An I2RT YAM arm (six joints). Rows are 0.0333 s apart.
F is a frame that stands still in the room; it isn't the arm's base.
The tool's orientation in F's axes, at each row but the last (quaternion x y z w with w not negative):
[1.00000, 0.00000, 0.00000, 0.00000]
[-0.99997, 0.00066, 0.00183, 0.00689]
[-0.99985, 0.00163, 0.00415, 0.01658]
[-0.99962, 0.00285, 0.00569, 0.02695]
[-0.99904, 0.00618, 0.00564, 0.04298]
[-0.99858, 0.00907, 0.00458, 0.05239]
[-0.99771, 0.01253, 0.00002, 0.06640]
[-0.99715, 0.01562, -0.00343, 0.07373]
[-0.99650, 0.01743, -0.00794, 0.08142]
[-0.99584, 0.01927, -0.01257, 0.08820]
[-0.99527, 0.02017, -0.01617, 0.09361]
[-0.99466, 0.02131, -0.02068, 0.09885]
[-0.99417, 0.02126, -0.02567, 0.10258]
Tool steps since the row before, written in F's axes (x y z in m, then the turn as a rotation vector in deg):
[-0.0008, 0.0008, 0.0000, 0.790, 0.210, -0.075]
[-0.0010, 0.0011, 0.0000, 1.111, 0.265, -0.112]
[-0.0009, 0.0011, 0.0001, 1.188, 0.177, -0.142]
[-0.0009, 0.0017, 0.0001, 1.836, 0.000, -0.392]
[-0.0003, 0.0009, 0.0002, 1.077, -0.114, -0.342]
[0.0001, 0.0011, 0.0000, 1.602, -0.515, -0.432]
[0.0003, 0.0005, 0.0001, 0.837, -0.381, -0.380]
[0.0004, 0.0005, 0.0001, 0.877, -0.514, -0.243]
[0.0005, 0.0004, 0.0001, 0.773, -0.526, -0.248]
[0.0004, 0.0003, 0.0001, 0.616, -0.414, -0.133]
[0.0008, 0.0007, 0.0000, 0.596, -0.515, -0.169]
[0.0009, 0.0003, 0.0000, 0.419, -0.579, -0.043]
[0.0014, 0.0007, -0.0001, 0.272, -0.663, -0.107]
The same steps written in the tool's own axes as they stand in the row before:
[-0.0008, -0.0008, 0.0000, 0.790, -0.210, 0.075]
[-0.0010, -0.0011, 0.0000, 1.111, -0.265, 0.112]
[-0.0009, -0.0011, -0.0001, 1.189, -0.176, 0.138]
[-0.0009, -0.0017, 0.0000, 1.840, 0.010, 0.371]
[-0.0003, -0.0009, -0.0001, 1.082, 0.129, 0.319]
[0.0001, -0.0011, 0.0001, 1.615, 0.527, 0.363]
[0.0003, -0.0005, 0.0000, 0.847, 0.407, 0.328]
[0.0004, -0.0005, 0.0000, 0.892, 0.517, 0.173]
[0.0005, -0.0004, 0.0000, 0.788, 0.533, 0.174]
[0.0004, -0.0003, 0.0000, 0.629, 0.408, 0.076]
[0.0008, -0.0007, 0.0002, 0.613, 0.515, 0.092]
[0.0009, -0.0003, 0.0001, 0.444, 0.560, -0.052]
[0.0014, -0.0007, 0.0003, 0.298, 0.660, -0.015]

